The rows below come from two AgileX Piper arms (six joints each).
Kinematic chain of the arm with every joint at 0, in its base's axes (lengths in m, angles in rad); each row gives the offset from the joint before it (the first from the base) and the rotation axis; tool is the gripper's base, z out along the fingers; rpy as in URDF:
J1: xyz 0 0 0.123 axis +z
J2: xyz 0 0 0 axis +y
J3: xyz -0.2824 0 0.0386 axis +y
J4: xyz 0.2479 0 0.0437 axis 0.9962 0 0.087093
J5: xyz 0 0 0 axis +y
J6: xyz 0.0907 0 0.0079 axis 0.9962 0 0.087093
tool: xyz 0 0 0 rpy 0 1.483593 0
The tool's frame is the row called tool.
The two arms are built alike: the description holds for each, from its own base.
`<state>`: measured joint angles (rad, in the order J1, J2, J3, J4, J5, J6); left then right.
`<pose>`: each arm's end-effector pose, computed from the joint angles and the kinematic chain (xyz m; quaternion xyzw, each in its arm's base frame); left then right.
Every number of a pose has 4 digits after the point. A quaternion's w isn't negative.
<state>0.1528 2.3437 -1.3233 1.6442 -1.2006 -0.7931 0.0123 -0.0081 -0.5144 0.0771 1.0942 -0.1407</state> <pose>0.4145 -0.0218 0.0796 0.4384 0.6881 -0.3635 0.4496 -0.0094 0.0061 0.2787 -0.0679 0.8528 0.0052 0.5179</pose>
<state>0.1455 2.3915 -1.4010 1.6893 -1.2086 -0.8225 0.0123 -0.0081 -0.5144 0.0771 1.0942 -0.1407</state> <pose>0.4253 -0.0231 0.0723 0.4551 0.6828 -0.3663 0.4387 -0.0094 0.0061 0.2787 -0.0679 0.8528 0.0052 0.5179</pose>
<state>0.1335 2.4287 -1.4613 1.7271 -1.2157 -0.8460 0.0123 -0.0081 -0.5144 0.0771 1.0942 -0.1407</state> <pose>0.4329 -0.0269 0.0663 0.4708 0.6774 -0.3696 0.4276 -0.0094 0.0061 0.2787 -0.0679 0.8528 0.0052 0.5179</pose>
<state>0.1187 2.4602 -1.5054 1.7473 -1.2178 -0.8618 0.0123 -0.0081 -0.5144 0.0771 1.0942 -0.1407</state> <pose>0.4384 -0.0324 0.0601 0.4809 0.6737 -0.3728 0.4194 -0.0094 0.0061 0.2787 -0.0679 0.8528 0.0052 0.5179</pose>
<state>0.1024 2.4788 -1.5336 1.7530 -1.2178 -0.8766 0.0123 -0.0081 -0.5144 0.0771 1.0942 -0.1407</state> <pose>0.4421 -0.0390 0.0570 0.4855 0.6713 -0.3764 0.4147 -0.0094 0.0061 0.2787 -0.0679 0.8528 0.0052 0.5179</pose>
